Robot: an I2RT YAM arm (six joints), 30 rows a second.
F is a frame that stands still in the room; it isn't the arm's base.
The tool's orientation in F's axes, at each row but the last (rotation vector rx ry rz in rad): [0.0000, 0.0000, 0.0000]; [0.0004, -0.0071, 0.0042]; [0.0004, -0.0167, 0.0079]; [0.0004, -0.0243, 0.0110]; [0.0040, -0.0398, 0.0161]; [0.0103, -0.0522, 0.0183]
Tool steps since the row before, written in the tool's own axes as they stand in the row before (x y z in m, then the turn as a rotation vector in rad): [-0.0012, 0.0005, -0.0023, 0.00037, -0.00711, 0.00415]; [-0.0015, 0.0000, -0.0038, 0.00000, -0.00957, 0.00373]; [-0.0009, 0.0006, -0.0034, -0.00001, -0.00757, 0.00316]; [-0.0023, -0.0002, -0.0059, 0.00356, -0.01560, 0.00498]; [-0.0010, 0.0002, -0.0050, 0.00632, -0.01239, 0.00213]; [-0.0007, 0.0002, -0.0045, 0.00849, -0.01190, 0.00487]
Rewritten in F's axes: [-0.0012, 0.0005, -0.0023, 0.00037, -0.00711, 0.00415]; [-0.0015, 0.0000, -0.0038, 0.00001, -0.00957, 0.00373]; [-0.0008, 0.0006, -0.0034, 0.00000, -0.00757, 0.00316]; [-0.0022, -0.0002, -0.0060, 0.00361, -0.01556, 0.00506]; [-0.0008, 0.0002, -0.0050, 0.00643, -0.01230, 0.00233]; [-0.0005, 0.0002, -0.0045, 0.00844, -0.01180, 0.00519]
